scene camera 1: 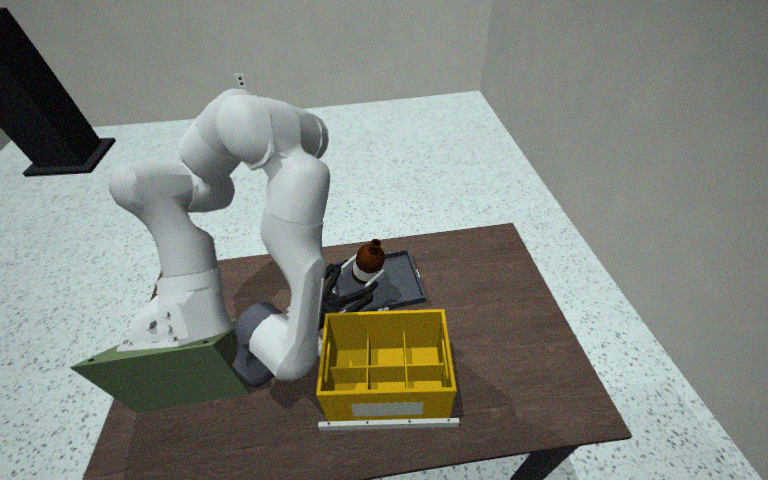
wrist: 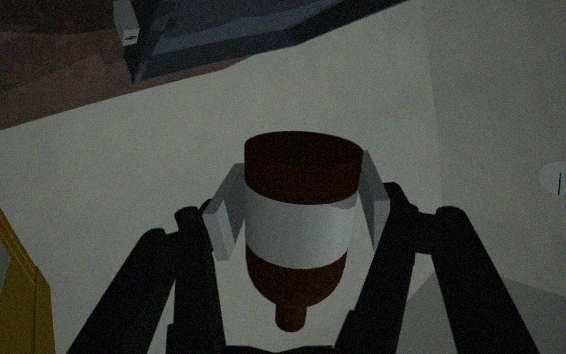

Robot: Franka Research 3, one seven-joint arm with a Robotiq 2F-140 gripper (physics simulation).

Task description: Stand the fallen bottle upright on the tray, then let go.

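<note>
A brown bottle (scene camera 1: 369, 259) (wrist: 298, 235) with a white label is held across its label, neck up and slightly tilted in the scene view; in the wrist view its flat base faces the top. My gripper (scene camera 1: 363, 270) (wrist: 301, 176) is shut on the bottle, one light finger pad on each side. The dark tray (scene camera 1: 404, 283) (wrist: 200, 65) lies on the table, and the bottle is over its left part in the scene view. In the wrist view the base is apart from the tray. The exact height of the base above the tray cannot be told.
A yellow divided crate (scene camera 1: 390, 399) (wrist: 35, 300) stands just in front of the tray, close to the gripper and arm. A white strip (scene camera 1: 388, 423) lies along the crate's front. The green arm base (scene camera 1: 181, 373) is at the left of the wooden table (scene camera 1: 526, 339).
</note>
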